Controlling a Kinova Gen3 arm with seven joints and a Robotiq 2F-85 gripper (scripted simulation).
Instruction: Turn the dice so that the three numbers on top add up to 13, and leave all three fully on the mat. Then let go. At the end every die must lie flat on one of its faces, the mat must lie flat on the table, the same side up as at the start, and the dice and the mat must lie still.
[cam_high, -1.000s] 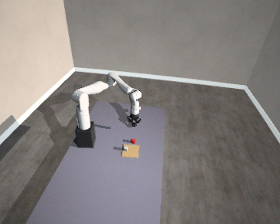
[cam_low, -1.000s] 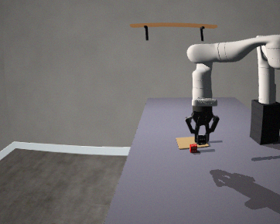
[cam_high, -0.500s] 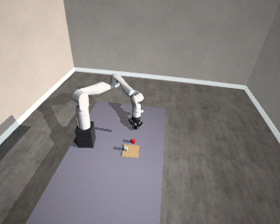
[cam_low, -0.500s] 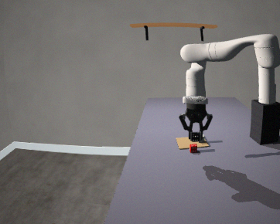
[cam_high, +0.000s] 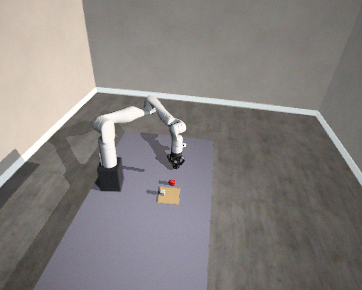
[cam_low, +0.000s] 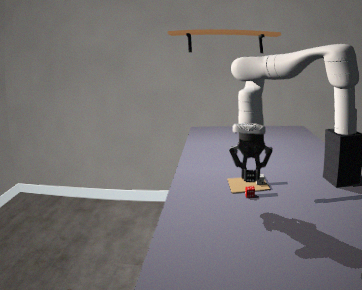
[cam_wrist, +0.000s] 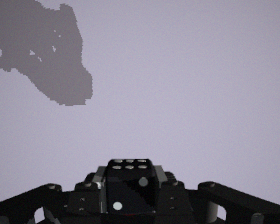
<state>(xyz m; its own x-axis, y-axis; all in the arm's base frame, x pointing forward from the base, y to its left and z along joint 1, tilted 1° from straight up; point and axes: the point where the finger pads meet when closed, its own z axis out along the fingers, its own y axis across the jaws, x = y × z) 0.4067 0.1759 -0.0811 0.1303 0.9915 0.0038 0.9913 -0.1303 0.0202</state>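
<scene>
Right now my hand is 1 cm past the red die, 8 cm to the left of it and 9 cm above it. From my hand the other things lie so: black die right at my hand; tan mat 19 cm to the right, 10 cm below; white die 5 cm behind, 19 cm to the right, 9 cm below.
</scene>
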